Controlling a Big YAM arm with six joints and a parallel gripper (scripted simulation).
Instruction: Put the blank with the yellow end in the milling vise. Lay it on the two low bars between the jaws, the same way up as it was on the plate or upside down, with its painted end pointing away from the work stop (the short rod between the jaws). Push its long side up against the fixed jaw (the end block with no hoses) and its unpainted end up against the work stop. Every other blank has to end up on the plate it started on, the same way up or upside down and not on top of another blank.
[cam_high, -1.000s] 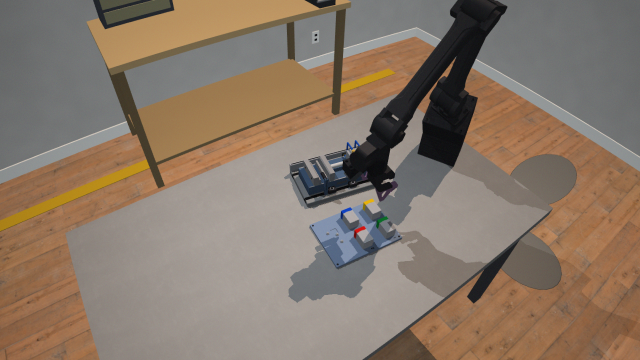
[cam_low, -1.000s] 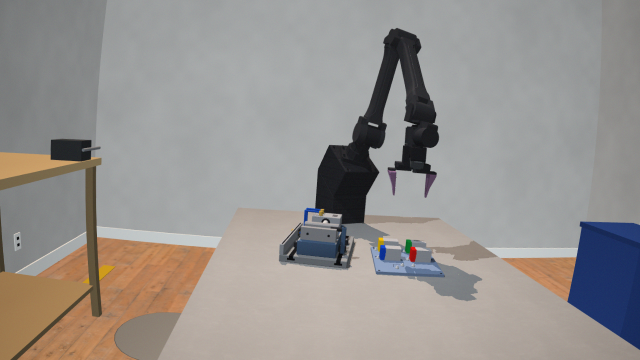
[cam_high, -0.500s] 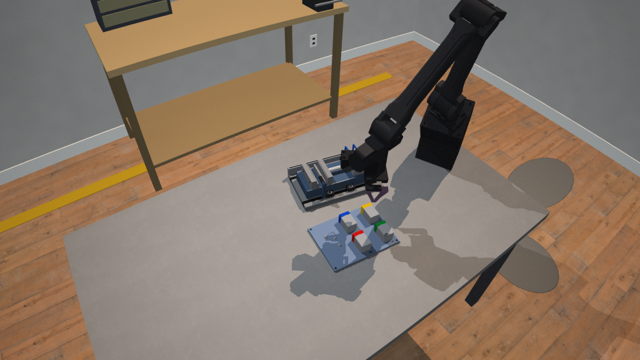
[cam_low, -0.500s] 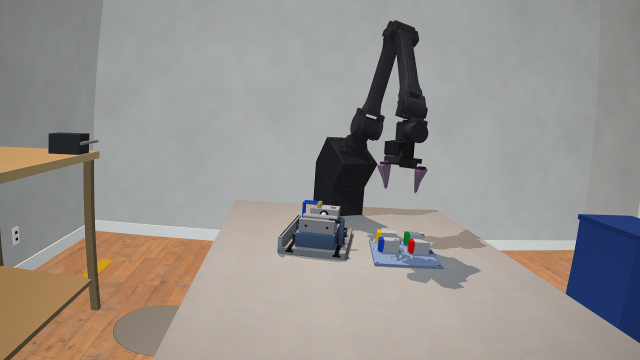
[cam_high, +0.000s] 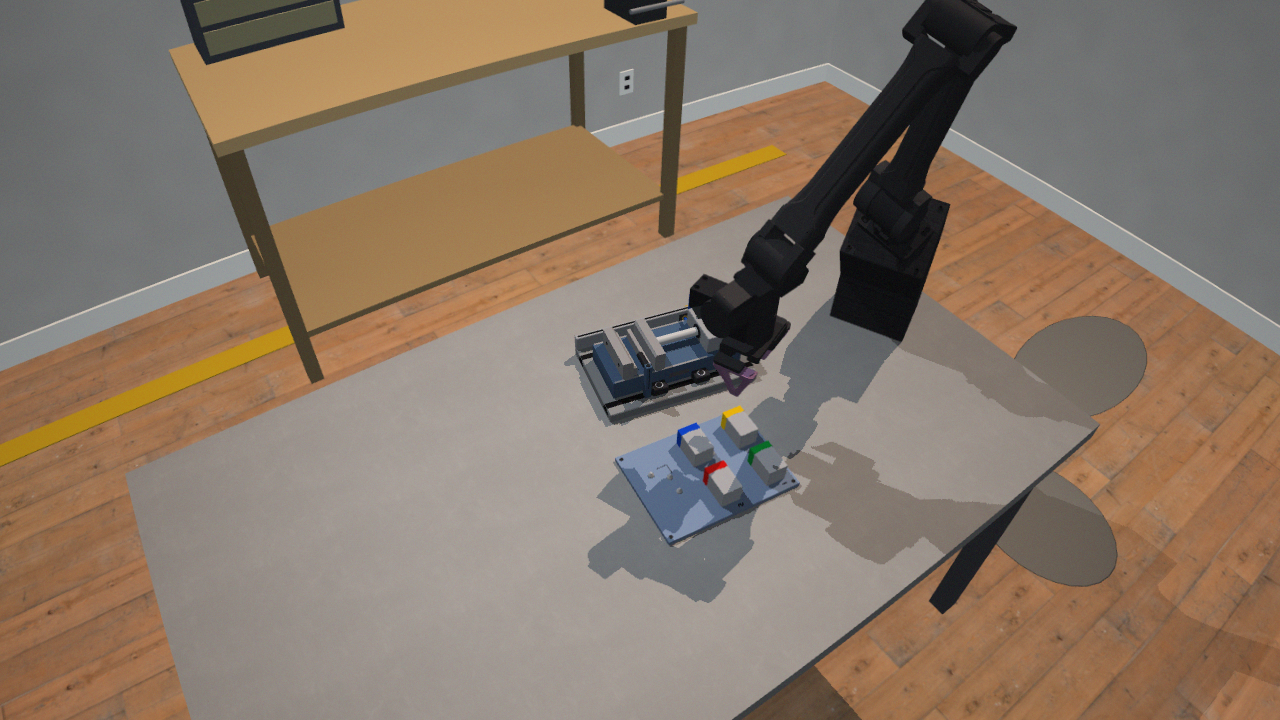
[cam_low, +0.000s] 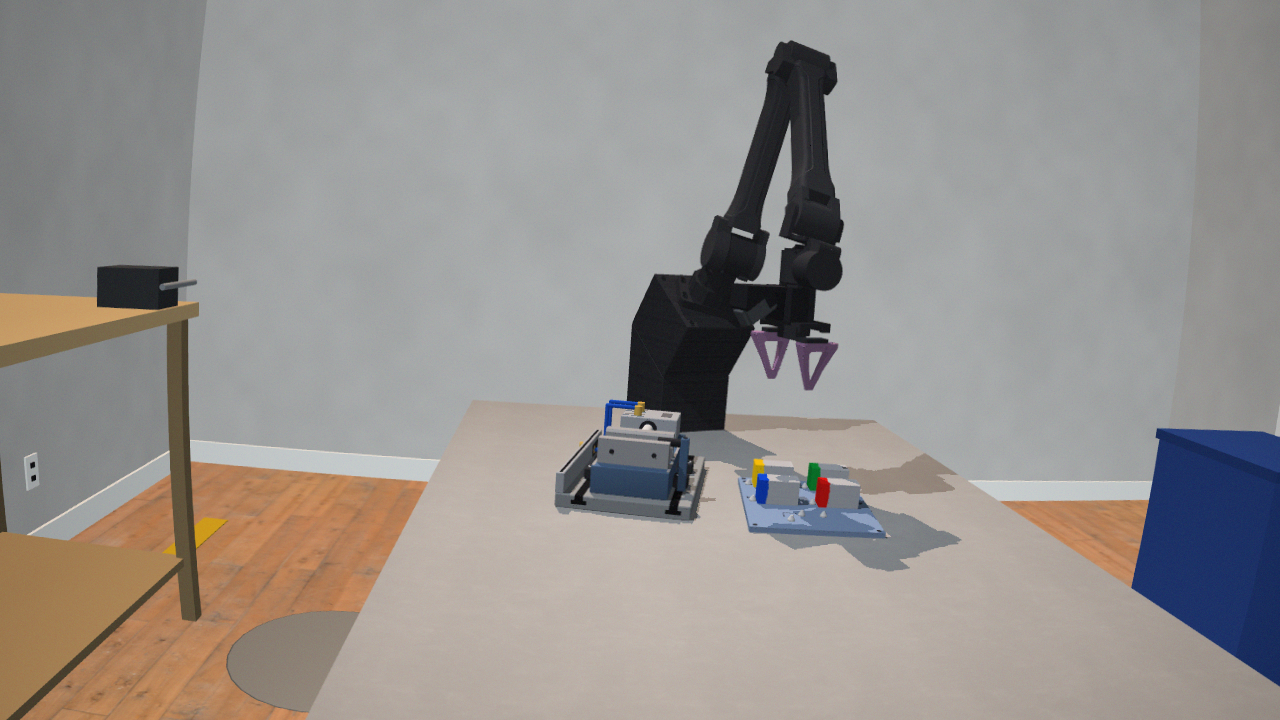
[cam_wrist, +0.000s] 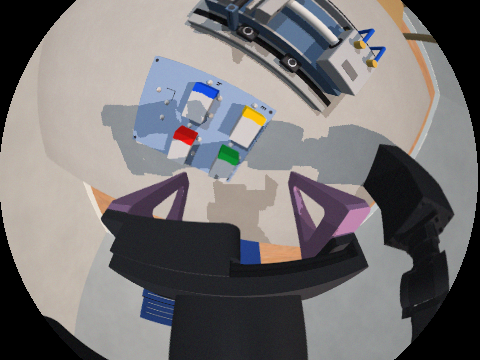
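Right now my hand is 1 cm past the yellow-ended blank, 1 cm to the left of it and 15 cm above it. Round my hand: blue-ended blank: 8 cm ahead, 2 cm to the right, 15 cm below; red-ended blank: 9 cm ahead, 7 cm to the left, 15 cm below; green-ended blank: 8 cm to the left, 15 cm below.
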